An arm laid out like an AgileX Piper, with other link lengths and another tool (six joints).
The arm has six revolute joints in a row. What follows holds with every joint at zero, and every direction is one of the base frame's. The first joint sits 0.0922 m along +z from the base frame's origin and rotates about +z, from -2.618 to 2.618 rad. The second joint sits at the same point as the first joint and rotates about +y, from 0 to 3.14 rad. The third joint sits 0.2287 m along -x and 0.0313 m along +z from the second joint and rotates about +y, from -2.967 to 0 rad. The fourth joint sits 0.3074 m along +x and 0.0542 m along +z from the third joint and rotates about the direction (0.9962, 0, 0.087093), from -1.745 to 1.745 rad. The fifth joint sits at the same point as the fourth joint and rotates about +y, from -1.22 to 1.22 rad. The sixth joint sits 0.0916 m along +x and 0.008 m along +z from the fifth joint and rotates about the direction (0.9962, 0, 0.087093), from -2.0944 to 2.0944 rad. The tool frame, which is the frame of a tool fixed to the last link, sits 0.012 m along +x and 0.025 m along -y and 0.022 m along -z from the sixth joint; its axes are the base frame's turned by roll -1.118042, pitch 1.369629 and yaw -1.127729 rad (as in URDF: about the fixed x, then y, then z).
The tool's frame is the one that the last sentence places.
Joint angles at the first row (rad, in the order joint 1, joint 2, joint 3, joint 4, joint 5, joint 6):
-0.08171 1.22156 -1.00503 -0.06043 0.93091 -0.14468
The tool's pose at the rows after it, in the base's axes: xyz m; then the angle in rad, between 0 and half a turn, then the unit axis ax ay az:
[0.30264 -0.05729 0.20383 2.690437 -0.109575 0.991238 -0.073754]
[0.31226 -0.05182 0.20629 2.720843 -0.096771 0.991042 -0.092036]
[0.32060 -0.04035 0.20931 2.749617 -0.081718 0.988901 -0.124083]
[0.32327 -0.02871 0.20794 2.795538 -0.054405 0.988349 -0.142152]
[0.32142 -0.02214 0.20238 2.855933 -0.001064 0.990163 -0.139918]
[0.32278 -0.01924 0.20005 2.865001 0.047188 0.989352 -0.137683]
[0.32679 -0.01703 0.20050 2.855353 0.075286 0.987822 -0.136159]
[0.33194 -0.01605 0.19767 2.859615 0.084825 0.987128 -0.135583]
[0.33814 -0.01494 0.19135 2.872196 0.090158 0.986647 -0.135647]
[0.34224 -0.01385 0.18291 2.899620 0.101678 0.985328 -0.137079]
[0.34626 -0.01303 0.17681 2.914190 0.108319 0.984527 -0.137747]
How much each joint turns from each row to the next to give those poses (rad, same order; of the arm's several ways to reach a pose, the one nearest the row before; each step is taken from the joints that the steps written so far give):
0.00275 0.06757 -0.05033 -0.00565 0.02360 0.05195
0.03600 0.05533 -0.05638 -0.07236 0.03098 0.08702
0.06100 0.05134 -0.05187 -0.11011 0.04015 0.12621
0.04831 0.04310 -0.03557 -0.06770 0.06061 0.11827
0.01524 0.03736 -0.02420 -0.00806 0.06762 0.11657
0.00220 0.02419 -0.02037 -0.00586 0.02045 0.09860
0.00218 0.02042 -0.02461 -0.00549 0.00382 0.05926
0.00000 0.02756 -0.02107 -0.00062 0.00080 0.02037
0.00044 0.03640 -0.01978 0.00000 -0.00175 0.01419
0.00000 0.03712 -0.01431 0.00000 0.00908 0.02551
0.00000 0.02906 -0.01350 0.00000 0.00167 0.01570

